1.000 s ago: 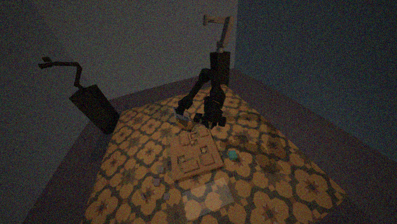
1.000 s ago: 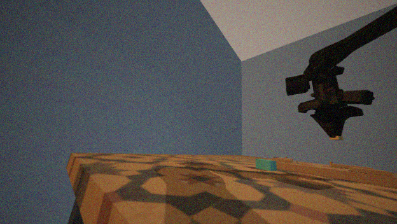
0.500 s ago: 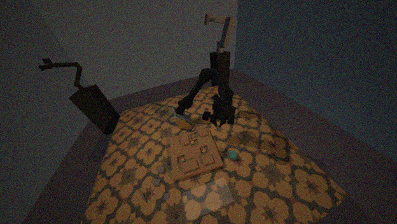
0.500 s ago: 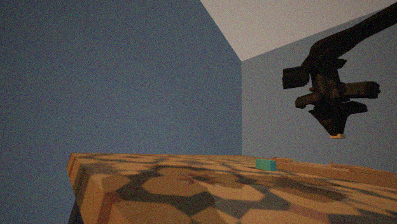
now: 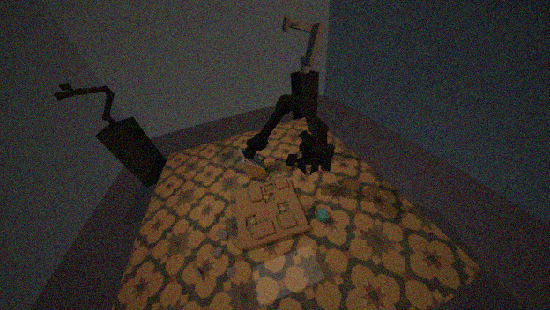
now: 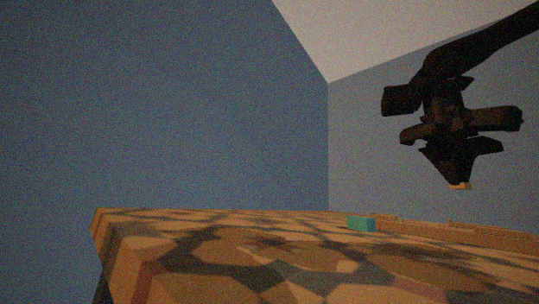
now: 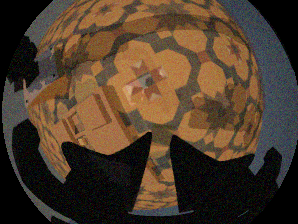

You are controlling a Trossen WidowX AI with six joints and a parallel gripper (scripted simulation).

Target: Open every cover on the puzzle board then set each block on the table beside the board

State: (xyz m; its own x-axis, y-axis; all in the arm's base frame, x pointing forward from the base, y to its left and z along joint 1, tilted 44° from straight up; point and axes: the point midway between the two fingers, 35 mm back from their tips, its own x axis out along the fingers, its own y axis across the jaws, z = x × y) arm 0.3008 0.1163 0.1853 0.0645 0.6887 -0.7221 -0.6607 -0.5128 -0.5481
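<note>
Now: gripper tip 10 mm short of the tan puzzle board, 210 mm to the left of it and 80 mm above it. Round my gripper tip: teal block: 160 mm ahead, 30 mm to the right, 90 mm below.
</note>
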